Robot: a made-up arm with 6 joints. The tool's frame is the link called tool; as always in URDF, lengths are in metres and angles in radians. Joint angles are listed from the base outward. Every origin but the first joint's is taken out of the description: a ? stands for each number. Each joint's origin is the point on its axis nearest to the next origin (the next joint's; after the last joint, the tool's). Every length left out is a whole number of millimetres.
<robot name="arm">
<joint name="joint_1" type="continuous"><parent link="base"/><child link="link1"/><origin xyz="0 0 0.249" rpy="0 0 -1.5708"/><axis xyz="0 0 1"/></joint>
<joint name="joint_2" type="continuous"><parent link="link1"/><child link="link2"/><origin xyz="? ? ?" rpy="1.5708 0 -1.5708"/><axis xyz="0 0 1"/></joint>
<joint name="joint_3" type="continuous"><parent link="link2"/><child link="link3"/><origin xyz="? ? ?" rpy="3.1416 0 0"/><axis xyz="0 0 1"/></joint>
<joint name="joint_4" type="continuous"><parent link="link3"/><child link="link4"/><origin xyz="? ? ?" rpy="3.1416 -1.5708 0"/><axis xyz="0 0 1"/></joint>
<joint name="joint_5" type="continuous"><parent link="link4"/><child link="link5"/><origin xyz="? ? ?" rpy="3.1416 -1.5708 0"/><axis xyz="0 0 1"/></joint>
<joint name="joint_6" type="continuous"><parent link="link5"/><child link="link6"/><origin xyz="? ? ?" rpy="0 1.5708 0"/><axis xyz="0 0 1"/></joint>
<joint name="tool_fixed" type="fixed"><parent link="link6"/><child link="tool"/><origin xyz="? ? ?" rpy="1.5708 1.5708 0"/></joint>
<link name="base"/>
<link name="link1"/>
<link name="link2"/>
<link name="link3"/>
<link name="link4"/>
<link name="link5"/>
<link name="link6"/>
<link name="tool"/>
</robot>
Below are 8 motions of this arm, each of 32 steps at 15 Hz.
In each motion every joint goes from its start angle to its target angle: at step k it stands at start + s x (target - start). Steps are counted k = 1, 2, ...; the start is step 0. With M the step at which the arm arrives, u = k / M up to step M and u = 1 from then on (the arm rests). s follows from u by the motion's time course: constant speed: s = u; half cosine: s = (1 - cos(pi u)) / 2; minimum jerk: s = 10 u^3 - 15 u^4 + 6 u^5.
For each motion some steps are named. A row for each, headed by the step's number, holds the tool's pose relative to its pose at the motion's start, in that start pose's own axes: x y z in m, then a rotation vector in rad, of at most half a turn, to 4 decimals.
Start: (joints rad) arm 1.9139 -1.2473 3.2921 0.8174 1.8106 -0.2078
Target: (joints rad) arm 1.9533 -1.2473 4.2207 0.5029 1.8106 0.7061
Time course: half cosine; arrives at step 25
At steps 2, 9, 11, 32:
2: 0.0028 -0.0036 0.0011 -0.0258 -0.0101 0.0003
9: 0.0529 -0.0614 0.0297 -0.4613 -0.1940 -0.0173
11: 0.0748 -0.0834 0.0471 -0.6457 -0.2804 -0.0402
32: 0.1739 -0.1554 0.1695 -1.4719 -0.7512 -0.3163

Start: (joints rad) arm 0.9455 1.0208 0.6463 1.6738 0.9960 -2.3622
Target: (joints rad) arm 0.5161 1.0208 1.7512 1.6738 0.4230 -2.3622
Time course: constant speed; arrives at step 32
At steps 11, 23, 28, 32:
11: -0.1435 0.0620 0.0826 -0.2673 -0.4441 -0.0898
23: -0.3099 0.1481 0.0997 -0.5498 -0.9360 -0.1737
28: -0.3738 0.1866 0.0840 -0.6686 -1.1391 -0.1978
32: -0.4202 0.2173 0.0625 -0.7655 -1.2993 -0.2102

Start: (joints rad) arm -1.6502 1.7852 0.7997 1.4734 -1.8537 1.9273
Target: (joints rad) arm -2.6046 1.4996 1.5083 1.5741 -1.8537 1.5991
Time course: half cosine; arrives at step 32
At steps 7, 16, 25, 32:
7: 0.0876 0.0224 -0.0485 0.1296 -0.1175 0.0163
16: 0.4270 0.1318 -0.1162 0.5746 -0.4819 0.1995
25: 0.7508 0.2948 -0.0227 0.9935 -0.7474 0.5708
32: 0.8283 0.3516 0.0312 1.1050 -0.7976 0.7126

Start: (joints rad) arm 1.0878 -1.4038 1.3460 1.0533 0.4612 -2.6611
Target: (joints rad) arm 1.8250 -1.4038 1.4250 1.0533 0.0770 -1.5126
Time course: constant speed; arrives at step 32
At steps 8, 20, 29, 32:
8: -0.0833 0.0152 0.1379 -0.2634 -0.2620 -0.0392
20: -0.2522 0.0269 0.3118 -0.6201 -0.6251 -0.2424
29: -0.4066 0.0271 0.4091 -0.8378 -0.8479 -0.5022
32: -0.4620 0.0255 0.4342 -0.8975 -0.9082 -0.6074

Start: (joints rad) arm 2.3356 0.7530 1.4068 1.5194 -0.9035 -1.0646
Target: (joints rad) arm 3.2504 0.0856 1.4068 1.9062 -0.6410 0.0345
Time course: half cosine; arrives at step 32
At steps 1, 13, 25, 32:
1: -0.0013 -0.0001 0.0015 -0.0012 -0.0017 0.0018
13: -0.1733 -0.0763 0.1934 -0.1462 -0.2736 0.1888
25: -0.2797 -0.3627 0.3462 -0.2657 -0.6151 0.1828
32: -0.2706 -0.4318 0.3527 -0.2839 -0.6568 0.1500

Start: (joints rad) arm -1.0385 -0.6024 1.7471 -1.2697 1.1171 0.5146
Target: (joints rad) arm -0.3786 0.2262 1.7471 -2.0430 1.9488 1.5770
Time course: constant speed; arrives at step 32
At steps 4, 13, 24, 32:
4: -0.0158 -0.0943 -0.0288 -0.1753 -0.0049 -0.2312
13: -0.1064 -0.2822 -0.0706 -0.6055 0.0897 -0.7571
24: -0.2985 -0.4333 -0.0821 -1.1595 0.4344 -1.3724
32: -0.4691 -0.4720 -0.0658 -1.5466 0.8691 -1.7602

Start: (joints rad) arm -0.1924 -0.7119 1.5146 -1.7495 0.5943 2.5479
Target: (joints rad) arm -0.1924 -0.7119 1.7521 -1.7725 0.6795 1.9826
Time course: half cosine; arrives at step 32
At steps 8, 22, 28, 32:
8: 0.0012 -0.0075 0.0095 0.1049 -0.0106 -0.0249
22: 0.0021 -0.0420 0.0488 0.5599 -0.0784 -0.1182
28: 0.0011 -0.0526 0.0597 0.6933 -0.1046 -0.1406
32: 0.0008 -0.0549 0.0619 0.7209 -0.1103 -0.1449

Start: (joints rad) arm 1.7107 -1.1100 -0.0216 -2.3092 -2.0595 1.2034
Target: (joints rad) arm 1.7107 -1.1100 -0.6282 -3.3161 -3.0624 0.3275
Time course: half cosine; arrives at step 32
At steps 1, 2, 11, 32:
1: 0.0000 0.0000 -0.0004 0.0019 -0.0020 0.0023
2: -0.0002 0.0000 -0.0015 0.0076 -0.0078 0.0091
11: -0.0038 0.0021 -0.0391 0.1592 -0.1796 0.2527
32: -0.0214 0.0282 -0.1176 0.1389 -0.2457 0.7112

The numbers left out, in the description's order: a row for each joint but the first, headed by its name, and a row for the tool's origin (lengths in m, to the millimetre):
joint_2: 0 0 0
joint_3: 0 0.544 0
joint_4: -0.335 0 0
joint_5: 0.094 0 0
joint_6: 0 0 0
tool: 0 0 0

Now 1 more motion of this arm.
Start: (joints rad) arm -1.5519 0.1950 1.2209 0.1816 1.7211 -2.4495
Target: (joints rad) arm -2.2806 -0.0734 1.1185 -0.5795 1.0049 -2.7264
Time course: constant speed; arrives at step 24
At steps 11, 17, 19, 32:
11: 0.0835 0.0825 0.0216 -0.0356 -0.2390 -0.1019
17: 0.1346 0.1081 0.0149 -0.0263 -0.3637 -0.1217
19: 0.1514 0.1133 0.0102 -0.0182 -0.4041 -0.1245
32: 0.1912 0.1188 -0.0063 0.0129 -0.5023 -0.1261

